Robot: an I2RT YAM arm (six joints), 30 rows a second.
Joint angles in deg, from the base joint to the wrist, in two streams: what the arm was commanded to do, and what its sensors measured. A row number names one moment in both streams.
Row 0, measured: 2.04, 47.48, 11.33, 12.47, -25.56, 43.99
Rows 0 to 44, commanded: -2.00, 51.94, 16.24, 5.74, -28.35, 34.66; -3.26, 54.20, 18.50, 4.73, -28.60, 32.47; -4.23, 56.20, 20.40, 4.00, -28.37, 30.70; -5.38, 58.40, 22.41, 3.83, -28.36, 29.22; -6.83, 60.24, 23.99, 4.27, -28.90, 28.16; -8.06, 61.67, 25.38, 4.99, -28.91, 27.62; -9.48, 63.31, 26.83, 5.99, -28.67, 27.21; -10.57, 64.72, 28.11, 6.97, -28.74, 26.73; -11.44, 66.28, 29.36, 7.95, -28.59, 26.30; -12.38, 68.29, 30.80, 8.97, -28.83, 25.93; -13.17, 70.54, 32.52, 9.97, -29.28, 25.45; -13.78, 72.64, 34.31, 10.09, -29.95, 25.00; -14.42, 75.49, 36.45, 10.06, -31.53, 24.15; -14.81, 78.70, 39.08, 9.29, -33.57, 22.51; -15.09, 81.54, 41.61, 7.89, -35.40, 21.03; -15.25, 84.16, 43.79, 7.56, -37.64, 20.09; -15.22, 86.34, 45.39, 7.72, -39.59, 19.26; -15.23, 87.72, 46.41, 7.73, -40.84, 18.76; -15.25, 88.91, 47.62, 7.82, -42.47, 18.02; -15.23, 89.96, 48.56, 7.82, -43.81, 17.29; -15.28, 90.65, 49.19, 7.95, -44.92, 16.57; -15.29, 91.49, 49.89, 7.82, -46.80, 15.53; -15.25, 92.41, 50.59, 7.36, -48.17, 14.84; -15.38, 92.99, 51.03, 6.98, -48.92, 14.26; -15.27, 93.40, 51.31, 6.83, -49.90, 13.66; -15.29, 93.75, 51.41, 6.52, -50.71, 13.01; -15.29, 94.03, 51.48, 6.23, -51.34, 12.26; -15.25, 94.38, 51.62, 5.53, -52.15, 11.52; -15.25, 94.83, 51.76, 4.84, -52.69, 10.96; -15.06, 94.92, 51.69, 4.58, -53.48, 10.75; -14.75, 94.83, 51.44, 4.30, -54.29, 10.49; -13.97, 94.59, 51.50, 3.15, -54.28, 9.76; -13.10, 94.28, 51.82, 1.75, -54.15, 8.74; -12.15, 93.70, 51.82, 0.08, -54.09, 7.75; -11.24, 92.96, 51.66, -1.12, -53.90, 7.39; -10.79, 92.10, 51.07, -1.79, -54.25, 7.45; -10.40, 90.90, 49.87, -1.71, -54.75, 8.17; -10.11, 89.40, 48.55, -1.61, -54.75, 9.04; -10.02, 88.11, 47.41, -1.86, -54.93, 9.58; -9.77, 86.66, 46.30, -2.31, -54.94, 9.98; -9.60, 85.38, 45.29, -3.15, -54.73, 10.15; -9.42, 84.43, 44.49, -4.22, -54.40, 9.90; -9.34, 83.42, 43.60, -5.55, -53.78, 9.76; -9.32, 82.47, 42.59, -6.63, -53.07, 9.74; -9.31, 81.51, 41.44, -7.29, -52.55, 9.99
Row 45, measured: -11.14, 83.13, 43.83, 3.75, -37.12, 7.79
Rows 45 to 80, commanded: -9.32, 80.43, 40.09, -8.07, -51.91, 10.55; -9.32, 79.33, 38.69, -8.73, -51.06, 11.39; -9.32, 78.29, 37.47, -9.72, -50.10, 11.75; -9.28, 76.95, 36.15, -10.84, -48.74, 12.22; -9.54, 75.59, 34.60, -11.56, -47.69, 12.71; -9.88, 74.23, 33.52, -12.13, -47.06, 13.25; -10.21, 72.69, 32.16, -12.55, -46.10, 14.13; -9.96, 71.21, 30.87, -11.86, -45.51, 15.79; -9.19, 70.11, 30.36, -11.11, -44.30, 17.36; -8.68, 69.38, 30.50, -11.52, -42.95, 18.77; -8.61, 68.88, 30.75, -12.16, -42.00, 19.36; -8.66, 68.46, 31.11, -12.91, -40.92, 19.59; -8.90, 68.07, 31.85, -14.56, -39.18, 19.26; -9.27, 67.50, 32.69, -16.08, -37.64, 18.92; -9.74, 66.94, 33.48, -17.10, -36.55, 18.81; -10.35, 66.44, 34.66, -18.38, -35.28, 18.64; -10.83, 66.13, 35.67, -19.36, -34.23, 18.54; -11.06, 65.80, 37.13, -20.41, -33.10, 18.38; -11.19, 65.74, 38.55, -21.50, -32.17, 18.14; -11.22, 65.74, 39.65, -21.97, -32.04, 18.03; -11.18, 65.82, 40.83, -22.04, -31.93, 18.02; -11.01, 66.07, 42.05, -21.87, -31.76, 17.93; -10.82, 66.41, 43.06, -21.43, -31.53, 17.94; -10.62, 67.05, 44.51, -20.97, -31.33, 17.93; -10.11, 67.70, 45.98, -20.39, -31.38, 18.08; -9.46, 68.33, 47.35, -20.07, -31.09, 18.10; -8.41, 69.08, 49.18, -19.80, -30.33, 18.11; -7.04, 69.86, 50.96, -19.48, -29.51, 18.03; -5.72, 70.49, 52.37, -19.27, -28.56, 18.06; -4.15, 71.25, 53.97, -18.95, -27.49, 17.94; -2.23, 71.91, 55.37, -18.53, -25.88, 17.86; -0.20, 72.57, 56.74, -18.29, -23.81, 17.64; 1.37, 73.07, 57.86, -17.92, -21.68, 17.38; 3.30, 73.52, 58.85, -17.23, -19.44, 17.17; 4.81, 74.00, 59.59, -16.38, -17.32, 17.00; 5.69, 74.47, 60.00, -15.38, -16.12, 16.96
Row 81, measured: 3.60, 73.56, 58.98, -17.87, -23.18, 17.76
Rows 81 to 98, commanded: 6.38, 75.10, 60.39, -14.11, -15.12, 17.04; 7.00, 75.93, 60.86, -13.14, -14.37, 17.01; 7.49, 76.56, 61.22, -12.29, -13.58, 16.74; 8.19, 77.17, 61.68, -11.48, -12.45, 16.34; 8.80, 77.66, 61.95, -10.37, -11.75, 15.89; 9.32, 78.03, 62.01, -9.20, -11.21, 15.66; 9.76, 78.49, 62.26, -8.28, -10.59, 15.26; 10.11, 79.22, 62.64, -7.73, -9.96, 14.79; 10.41, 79.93, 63.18, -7.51, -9.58, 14.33; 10.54, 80.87, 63.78, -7.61, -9.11, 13.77; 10.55, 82.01, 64.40, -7.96, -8.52, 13.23; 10.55, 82.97, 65.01, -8.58, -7.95, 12.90; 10.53, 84.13, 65.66, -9.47, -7.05, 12.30; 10.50, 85.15, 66.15, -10.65, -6.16, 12.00; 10.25, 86.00, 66.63, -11.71, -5.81, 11.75; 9.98, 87.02, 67.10, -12.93, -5.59, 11.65; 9.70, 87.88, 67.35, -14.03, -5.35, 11.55; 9.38, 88.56, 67.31, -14.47, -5.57, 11.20
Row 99, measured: 9.89, 87.09, 67.00, -11.77, -7.79, 12.78
